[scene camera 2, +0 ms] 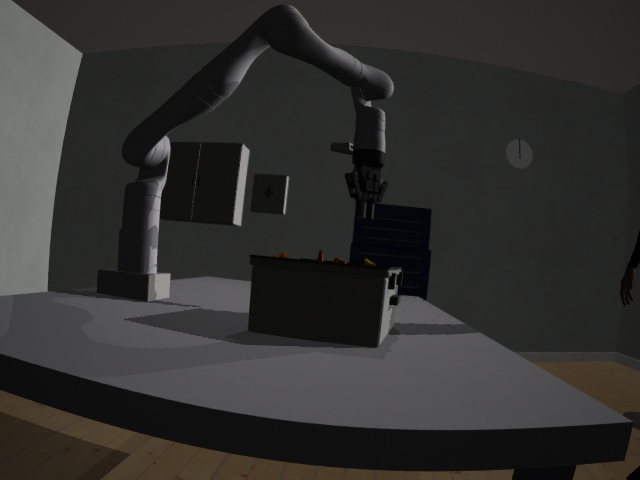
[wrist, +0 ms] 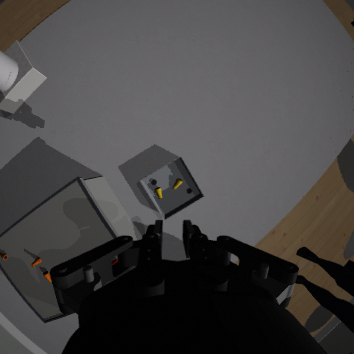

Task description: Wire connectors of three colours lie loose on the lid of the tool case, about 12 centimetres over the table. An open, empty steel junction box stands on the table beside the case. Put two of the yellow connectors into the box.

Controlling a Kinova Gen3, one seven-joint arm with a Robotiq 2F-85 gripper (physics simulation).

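Pixels of known places: gripper, fingertip midpoint: [scene camera 2: 364, 219] [wrist: 172, 228]; arm's base, origin of the base link: [scene camera 2: 138, 272] [wrist: 4, 75].
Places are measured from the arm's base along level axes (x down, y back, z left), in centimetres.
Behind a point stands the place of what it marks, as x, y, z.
Note:
The steel junction box [wrist: 151, 199] @[1.9, -49.1, 0.3] stands on the table beside the tool case [scene camera 2: 315, 302] @[-0.6, -36.7, -34.3] [wrist: 70, 240] @[-6.5, -41.7, -13.3]. Inside it lie two yellow connectors, one [wrist: 159, 193] @[4.5, -49.8, 2.0] near its left wall and one [wrist: 178, 184] @[4.3, -51.9, 6.3] nearer the middle. The box does not show in scene camera 2. On the case lid lie a yellow connector [scene camera 2: 369, 262] @[-7.3, -48.5, -17.0], several orange ones, such as one standing up [scene camera 2: 320, 256] @[-7.6, -38.4, -22.5] and one lying [wrist: 36, 262] @[-7.7, -38.7, -21.8], and a red one [wrist: 115, 261] @[-7.3, -50.2, -10.4] partly hidden by the gripper. My gripper [scene camera 2: 364, 214] @[-16.9, -51.2, 3.3] [wrist: 172, 228] @[-16.9, -51.2, 3.3] is partly open and empty, high above the lid's level.
The robot's base block [scene camera 2: 124, 284] @[2.6, 1.7, -6.3] [wrist: 27, 82] @[2.0, -6.4, 2.3] stands on the table [scene camera 2: 310, 392] @[5.6, -32.9, -65.6] [wrist: 250, 100] @[5.6, -53.1, 34.7], beyond the case in scene camera 2. Latches [scene camera 2: 395, 299] @[-1.4, -51.3, -27.8] stick out from the case's right side. A dark blue cabinet [scene camera 2: 403, 227] stands behind the table.

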